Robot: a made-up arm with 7 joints.
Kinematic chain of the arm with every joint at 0, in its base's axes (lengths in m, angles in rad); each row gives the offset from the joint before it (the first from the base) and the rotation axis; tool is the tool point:
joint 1: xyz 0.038 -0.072 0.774 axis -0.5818 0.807 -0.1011
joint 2: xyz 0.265 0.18 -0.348 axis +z
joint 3: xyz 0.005 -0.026 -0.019 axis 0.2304 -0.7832 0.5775
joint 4: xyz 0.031 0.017 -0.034 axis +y
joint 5: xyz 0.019 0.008 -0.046 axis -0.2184 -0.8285 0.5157
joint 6: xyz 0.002 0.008 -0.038 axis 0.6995 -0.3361 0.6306
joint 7: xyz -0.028 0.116 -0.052 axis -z
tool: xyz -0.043 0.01 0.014
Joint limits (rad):
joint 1: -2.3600..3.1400
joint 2: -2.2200..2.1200
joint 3: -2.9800..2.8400
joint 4: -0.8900..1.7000
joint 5: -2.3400..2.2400
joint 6: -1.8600..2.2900
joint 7: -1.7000..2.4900
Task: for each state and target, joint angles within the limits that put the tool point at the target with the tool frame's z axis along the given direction. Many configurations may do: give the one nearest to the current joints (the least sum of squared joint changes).
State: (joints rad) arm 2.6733 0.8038 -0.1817 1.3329 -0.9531 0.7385 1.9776
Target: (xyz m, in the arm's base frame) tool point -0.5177 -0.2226 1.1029 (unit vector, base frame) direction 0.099 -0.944 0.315
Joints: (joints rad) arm 2.7006 0.6335 -0.5260 0.6683 -1.6358 0.0844 2.0589
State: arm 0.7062 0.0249 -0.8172 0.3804 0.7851 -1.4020 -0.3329
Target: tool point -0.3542 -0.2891 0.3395 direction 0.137 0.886 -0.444
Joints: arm 1.1625 0.7107 -0.6855 0.6483 1.0223 -1.1737 -0.3352
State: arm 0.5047 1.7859 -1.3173 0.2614 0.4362 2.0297 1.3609
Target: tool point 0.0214 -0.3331 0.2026 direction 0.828 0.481 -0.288
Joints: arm 0.8308 1.5813 -0.9996 -0.3592 0.8186 2.2686 1.0724
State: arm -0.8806 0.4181 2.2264 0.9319 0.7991 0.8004 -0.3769
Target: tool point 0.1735 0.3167 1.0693 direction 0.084 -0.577 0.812
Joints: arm -1.6456 1.2263 2.6467 0.4796 1.1050 1.0025 -0.4083
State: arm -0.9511 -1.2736 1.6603 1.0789 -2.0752 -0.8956 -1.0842
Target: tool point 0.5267 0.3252 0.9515 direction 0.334 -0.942 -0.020
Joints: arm -1.0169 -1.5749 2.1525 1.2215 -2.0887 -0.3996 -0.6176
